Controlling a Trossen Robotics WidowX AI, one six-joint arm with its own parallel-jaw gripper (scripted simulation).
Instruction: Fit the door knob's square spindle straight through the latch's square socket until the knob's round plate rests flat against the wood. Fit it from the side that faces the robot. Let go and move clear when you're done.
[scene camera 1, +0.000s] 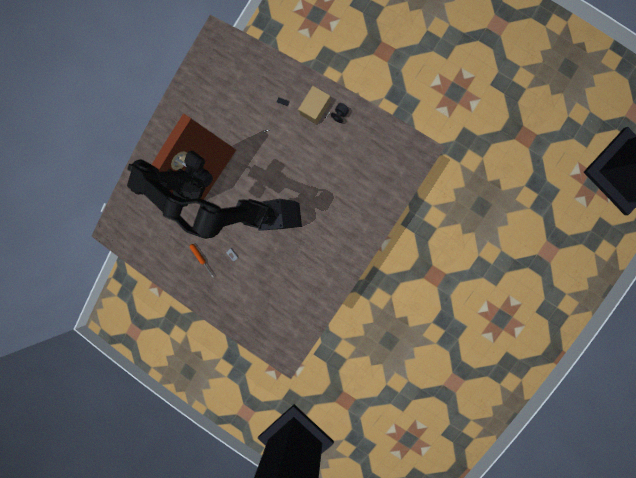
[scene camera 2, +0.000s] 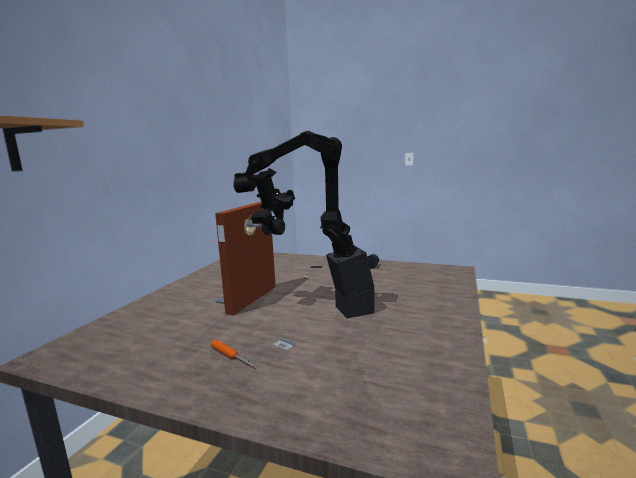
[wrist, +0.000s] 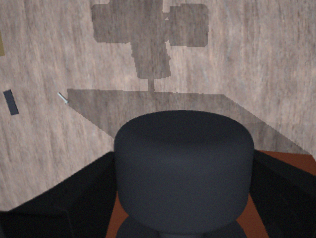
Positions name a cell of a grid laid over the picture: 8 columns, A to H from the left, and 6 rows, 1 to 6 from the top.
Labels:
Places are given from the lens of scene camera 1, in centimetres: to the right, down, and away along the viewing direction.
my gripper (scene camera 1: C3): -41, -22, 92
tan box (scene camera 1: D2): -1, -59, 109

